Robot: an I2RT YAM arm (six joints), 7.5 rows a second.
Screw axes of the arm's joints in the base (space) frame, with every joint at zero. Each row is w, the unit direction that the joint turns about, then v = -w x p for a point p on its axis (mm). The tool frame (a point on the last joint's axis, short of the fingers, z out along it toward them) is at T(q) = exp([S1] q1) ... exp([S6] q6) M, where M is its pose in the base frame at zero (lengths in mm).
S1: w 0 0 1 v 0 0 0
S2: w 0 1 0 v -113.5 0 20
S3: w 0 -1 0 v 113.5 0 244
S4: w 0 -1 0 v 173.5 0 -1
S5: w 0 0 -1 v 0 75 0
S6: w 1 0 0 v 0 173.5 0
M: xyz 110.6 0 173.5 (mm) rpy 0 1.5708 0 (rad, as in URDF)
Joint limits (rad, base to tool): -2.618..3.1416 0..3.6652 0..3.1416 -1.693..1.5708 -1.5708..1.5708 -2.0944..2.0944
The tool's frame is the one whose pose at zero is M.
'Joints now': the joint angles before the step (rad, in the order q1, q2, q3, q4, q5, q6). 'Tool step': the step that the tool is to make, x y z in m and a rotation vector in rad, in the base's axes. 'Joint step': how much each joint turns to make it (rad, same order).
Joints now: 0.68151, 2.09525, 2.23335, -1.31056, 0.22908, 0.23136
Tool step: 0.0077, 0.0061, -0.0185, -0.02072, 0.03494, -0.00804
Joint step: -0.00047, 0.04504, 0.00019, 0.00252, -0.00271, 0.00946
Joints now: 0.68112, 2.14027, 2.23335, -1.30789, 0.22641, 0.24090
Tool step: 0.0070, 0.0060, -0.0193, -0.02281, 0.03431, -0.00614
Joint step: 0.00045, 0.04600, 0.00027, 0.00299, -0.00151, 0.00770
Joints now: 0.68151, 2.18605, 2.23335, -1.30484, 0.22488, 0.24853
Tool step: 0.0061, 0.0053, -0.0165, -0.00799, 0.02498, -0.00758
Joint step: 0.00008, 0.03865, -0.00059, 0.01252, -0.00684, 0.01039
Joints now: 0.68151, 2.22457, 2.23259, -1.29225, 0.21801, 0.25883
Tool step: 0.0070, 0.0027, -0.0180, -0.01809, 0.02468, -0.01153
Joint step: -0.00497, 0.03922, -0.00396, 0.01113, 0.00038, 0.00687
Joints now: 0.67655, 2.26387, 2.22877, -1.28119, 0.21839, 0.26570
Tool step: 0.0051, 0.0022, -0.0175, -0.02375, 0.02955, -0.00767
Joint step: -0.00307, 0.03822, -0.00183, 0.00115, 0.00114, 0.00456
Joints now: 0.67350, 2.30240, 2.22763, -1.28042, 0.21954, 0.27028
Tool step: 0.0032, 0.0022, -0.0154, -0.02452, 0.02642, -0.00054
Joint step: -0.00039, 0.03311, -0.00180, -0.00095, 0.00267, -0.00039
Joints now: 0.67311, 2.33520, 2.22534, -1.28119, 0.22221, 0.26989
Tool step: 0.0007, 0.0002, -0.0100, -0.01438, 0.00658, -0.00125
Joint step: -0.00006, 0.00638, -0.02803, 0.02031, 0.00724, -0.00006
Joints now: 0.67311, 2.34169, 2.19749, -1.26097, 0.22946, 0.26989
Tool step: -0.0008, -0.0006, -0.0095, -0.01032, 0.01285, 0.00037
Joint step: 0.00006, 0.00024, -0.03624, 0.02008, 0.00001, -0.00032
